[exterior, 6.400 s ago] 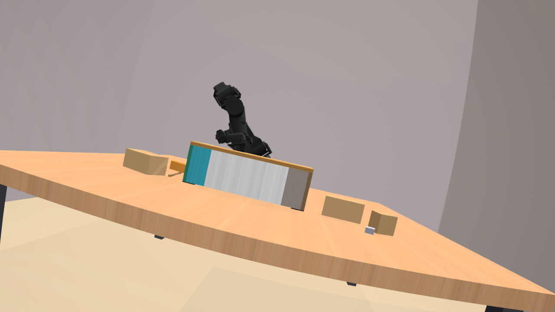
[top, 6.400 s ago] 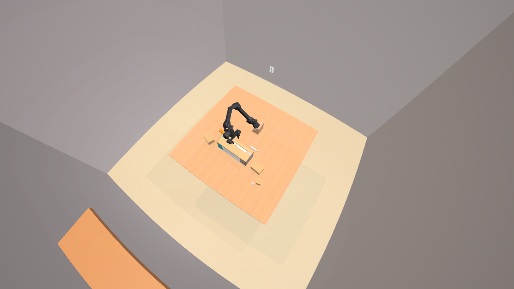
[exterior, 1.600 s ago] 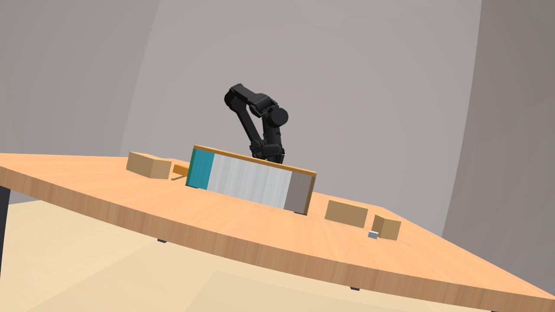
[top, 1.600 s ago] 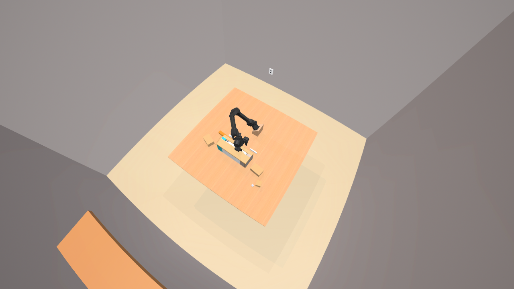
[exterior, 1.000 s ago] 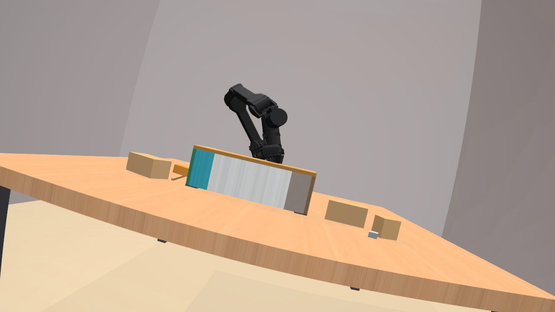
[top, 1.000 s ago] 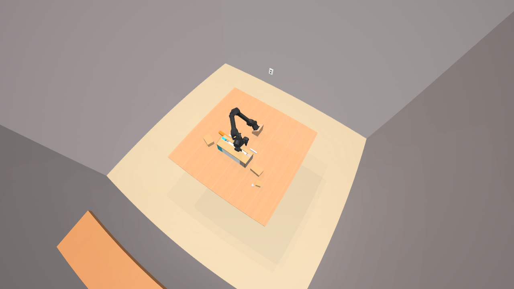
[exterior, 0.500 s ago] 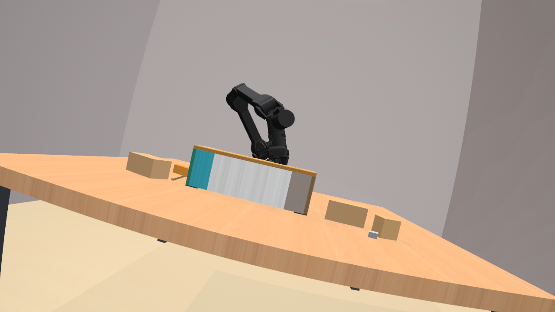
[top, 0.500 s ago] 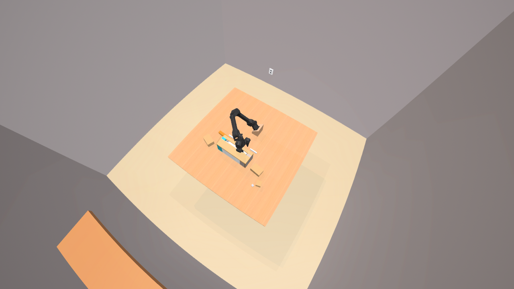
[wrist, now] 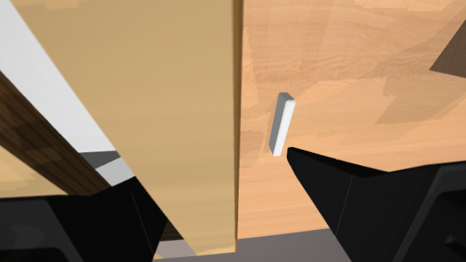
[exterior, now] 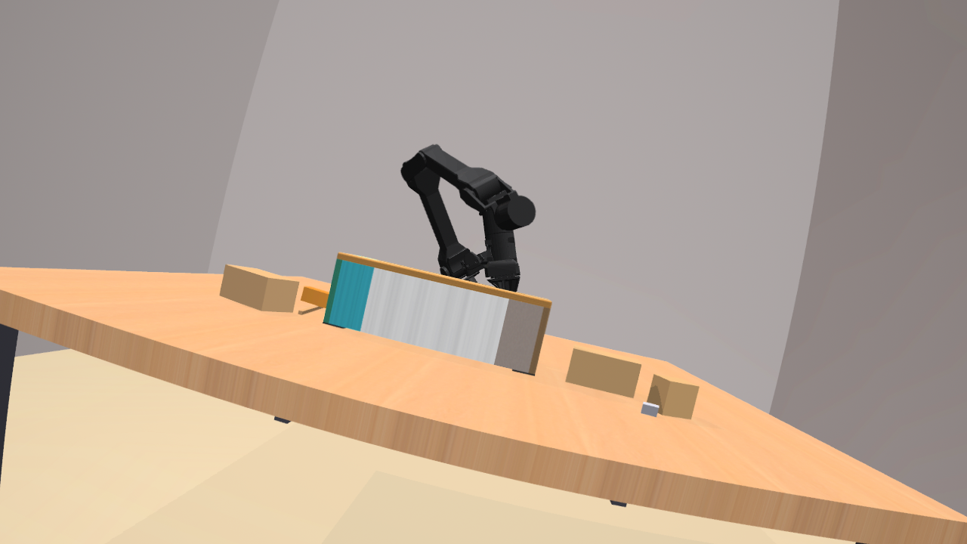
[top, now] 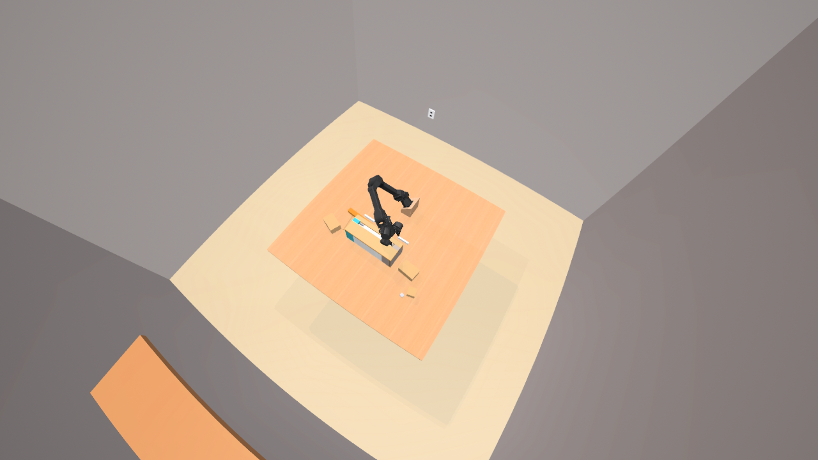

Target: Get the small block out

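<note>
The tan block is 30 mm below my gripper tip, 30 mm ahead of it and 20 mm to the left of it. Also, from my gripper tip: box 130 mm to the right, 30 mm ahead, 20 mm below; then cube 270 mm to the left, 230 mm ahead, 60 mm below; then orange stick 320 mm to the right, 70 mm below, 50 mm behind.
</note>
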